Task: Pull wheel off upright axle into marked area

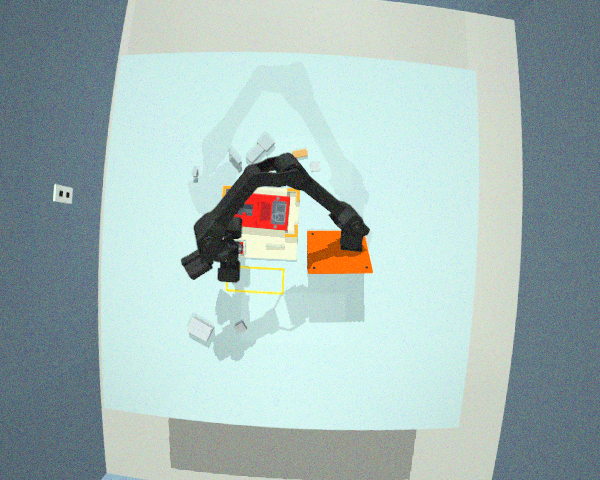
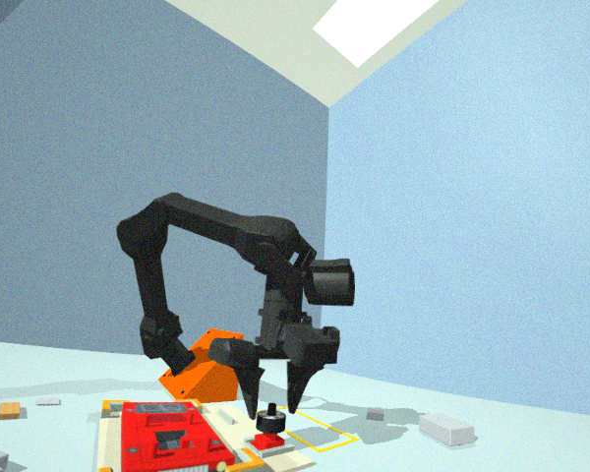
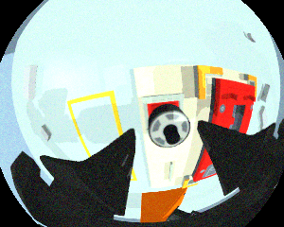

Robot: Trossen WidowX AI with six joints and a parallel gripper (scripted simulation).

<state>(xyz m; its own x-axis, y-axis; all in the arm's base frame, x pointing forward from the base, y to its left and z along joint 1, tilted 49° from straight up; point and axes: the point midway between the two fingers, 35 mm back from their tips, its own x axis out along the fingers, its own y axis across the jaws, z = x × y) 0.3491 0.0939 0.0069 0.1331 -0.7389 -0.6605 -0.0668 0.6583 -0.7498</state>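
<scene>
Right now the wheel is 1 cm below my gripper tip. From my gripper tip the other things lie so: black axle: 1 cm below.
</scene>
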